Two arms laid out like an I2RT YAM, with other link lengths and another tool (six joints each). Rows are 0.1 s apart.
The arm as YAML. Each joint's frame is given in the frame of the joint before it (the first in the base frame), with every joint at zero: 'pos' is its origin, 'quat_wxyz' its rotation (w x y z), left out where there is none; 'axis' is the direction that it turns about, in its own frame. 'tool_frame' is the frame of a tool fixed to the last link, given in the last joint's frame.
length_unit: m
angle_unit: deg
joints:
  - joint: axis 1
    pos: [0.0, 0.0, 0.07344]
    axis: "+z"
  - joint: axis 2
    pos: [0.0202, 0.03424, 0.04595]
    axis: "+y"
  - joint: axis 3
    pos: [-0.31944, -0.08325, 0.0]
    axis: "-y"
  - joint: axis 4
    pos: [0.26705, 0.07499, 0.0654]
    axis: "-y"
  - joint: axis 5
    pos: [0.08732, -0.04, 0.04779]
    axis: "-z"
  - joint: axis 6
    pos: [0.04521, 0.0, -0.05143]
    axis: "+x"
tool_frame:
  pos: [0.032, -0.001, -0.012]
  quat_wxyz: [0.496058, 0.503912, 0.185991, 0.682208]
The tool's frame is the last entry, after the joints.
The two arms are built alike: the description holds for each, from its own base.
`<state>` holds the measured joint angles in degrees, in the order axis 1, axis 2, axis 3, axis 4, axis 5, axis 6, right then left.
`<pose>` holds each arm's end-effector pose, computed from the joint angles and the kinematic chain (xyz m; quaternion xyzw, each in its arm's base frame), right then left.
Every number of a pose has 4 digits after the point. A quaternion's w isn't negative.
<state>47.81 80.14 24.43 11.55 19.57 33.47 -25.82 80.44 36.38 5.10 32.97 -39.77</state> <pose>0.2111 0.1816 0.1273 0.7185 0.3755 0.5180 0.2729 0.2529 -0.1925 0.1934 0.6181 0.4174 0.0698 0.6624</pose>
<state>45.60 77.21 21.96 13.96 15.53 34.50 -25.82 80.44 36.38 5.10 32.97 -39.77</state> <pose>0.2088 0.1718 0.1304 0.7302 0.3554 0.5311 0.2417 0.2529 -0.1925 0.1934 0.6181 0.4174 0.0698 0.6624</pose>
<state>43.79 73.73 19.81 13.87 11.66 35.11 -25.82 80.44 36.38 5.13 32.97 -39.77</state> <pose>0.2022 0.1611 0.1323 0.7393 0.3480 0.5349 0.2151 0.2530 -0.1925 0.1935 0.6181 0.4172 0.0699 0.6626</pose>
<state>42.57 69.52 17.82 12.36 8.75 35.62 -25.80 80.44 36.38 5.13 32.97 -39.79</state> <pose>0.1928 0.1504 0.1345 0.7455 0.3440 0.5366 0.1948 0.2531 -0.1924 0.1935 0.6179 0.4175 0.0700 0.6626</pose>
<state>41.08 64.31 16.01 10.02 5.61 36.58 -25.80 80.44 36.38 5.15 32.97 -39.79</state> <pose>0.1826 0.1390 0.1384 0.7533 0.3347 0.5394 0.1720 0.2531 -0.1925 0.1935 0.6178 0.4174 0.0700 0.6627</pose>
